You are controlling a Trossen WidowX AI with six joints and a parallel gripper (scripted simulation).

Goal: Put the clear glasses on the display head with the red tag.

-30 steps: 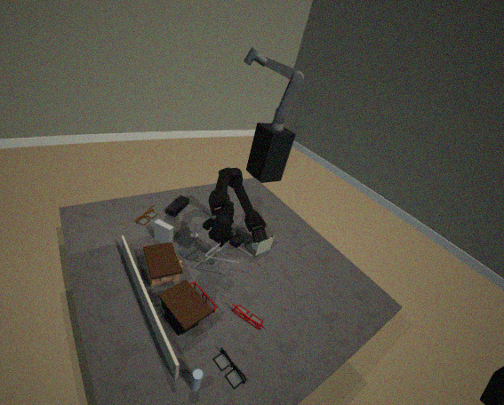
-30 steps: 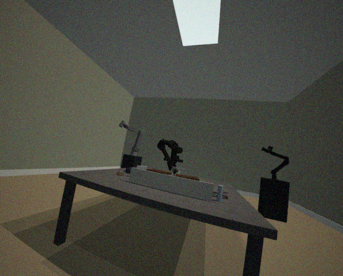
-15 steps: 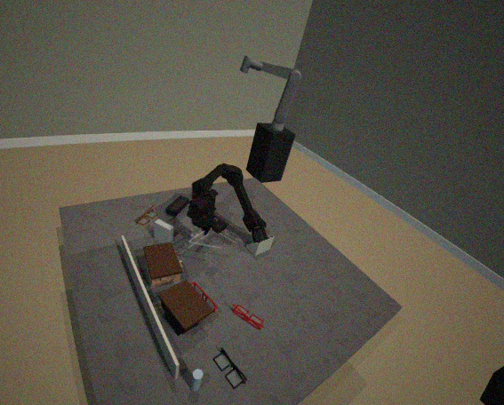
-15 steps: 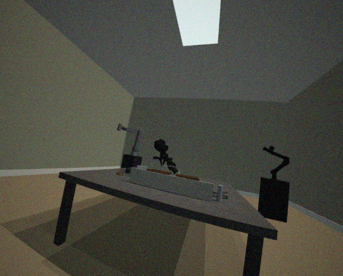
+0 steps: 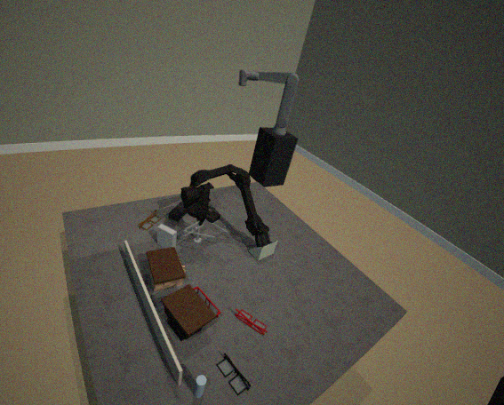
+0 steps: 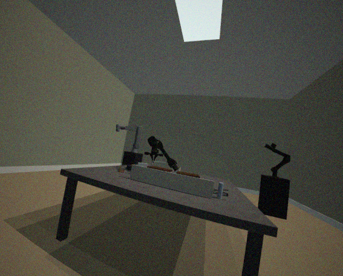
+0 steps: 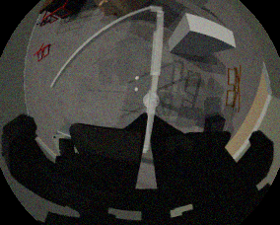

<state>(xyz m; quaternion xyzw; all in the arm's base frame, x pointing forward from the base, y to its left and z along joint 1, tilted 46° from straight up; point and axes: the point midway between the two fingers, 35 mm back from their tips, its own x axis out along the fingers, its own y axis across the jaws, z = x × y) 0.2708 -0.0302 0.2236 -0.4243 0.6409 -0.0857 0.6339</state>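
My gripper tip is now 1 cm to the left of the stand and 9 cm above it. Round my gripper tip: white block 16 cm ahead, 2 cm to the right, 6 cm below; black case 26 cm to the right, 10 cm below; brown-topped head 20 cm ahead, 19 cm to the left, 6 cm below.
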